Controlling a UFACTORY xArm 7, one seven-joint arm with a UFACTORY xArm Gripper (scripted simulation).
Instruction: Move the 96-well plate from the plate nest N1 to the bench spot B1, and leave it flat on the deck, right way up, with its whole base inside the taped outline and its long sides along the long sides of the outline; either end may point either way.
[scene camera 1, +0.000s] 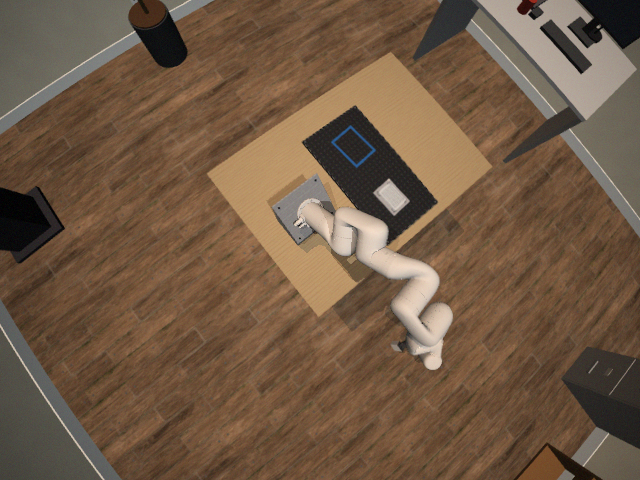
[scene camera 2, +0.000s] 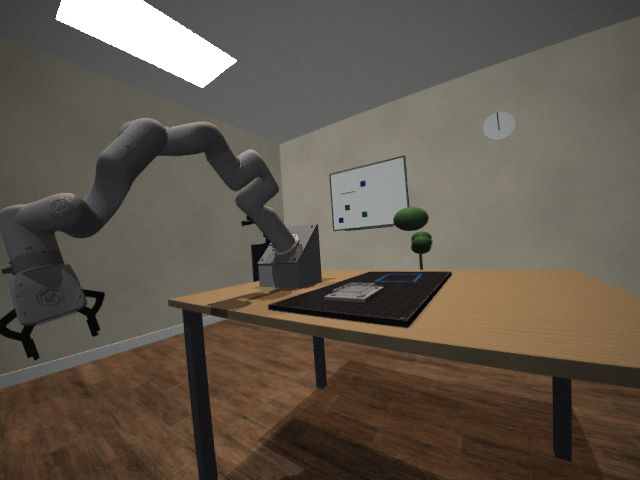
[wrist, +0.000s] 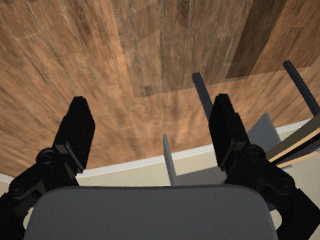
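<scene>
The gripper (scene camera 2: 67, 347) is part of the scene, and the wrist view likewise shows the gripper (wrist: 151, 109).
</scene>
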